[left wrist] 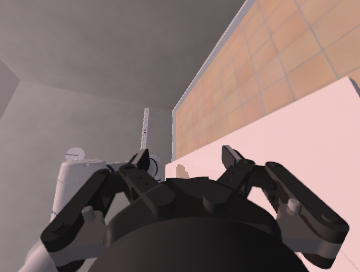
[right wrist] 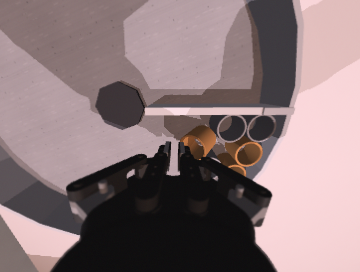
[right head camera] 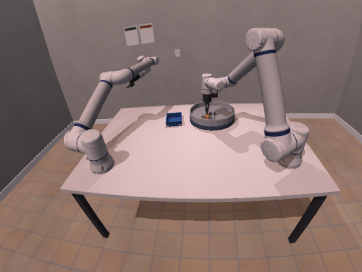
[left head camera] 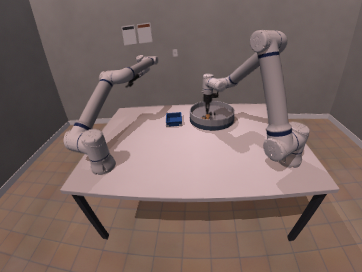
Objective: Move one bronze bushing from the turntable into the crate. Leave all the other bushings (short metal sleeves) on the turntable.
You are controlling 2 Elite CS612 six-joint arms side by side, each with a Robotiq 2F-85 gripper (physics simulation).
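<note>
The turntable (left head camera: 200,120) (right head camera: 200,120) (right wrist: 280,45) is a round grey tray with a divider. In the right wrist view, a leaning bronze bushing (right wrist: 202,140), another bronze bushing (right wrist: 248,153) and a partly hidden bronze one (right wrist: 237,170) stand near grey bushings (right wrist: 231,128) (right wrist: 261,128). My right gripper (left head camera: 207,114) (right head camera: 207,114) (right wrist: 174,148) is low in the turntable, its fingertips close together beside the leaning bushing; whether they pinch its wall is unclear. My left gripper (left wrist: 185,154) is open and empty, high left of the blue crate (left head camera: 174,119) (right head camera: 174,119).
The crate stands left of the turntable on the pale table (left head camera: 175,160) (right head camera: 175,160). The divider (right wrist: 215,110) runs from the dark hub (right wrist: 120,105) to the turntable wall, just above the bushings in the right wrist view.
</note>
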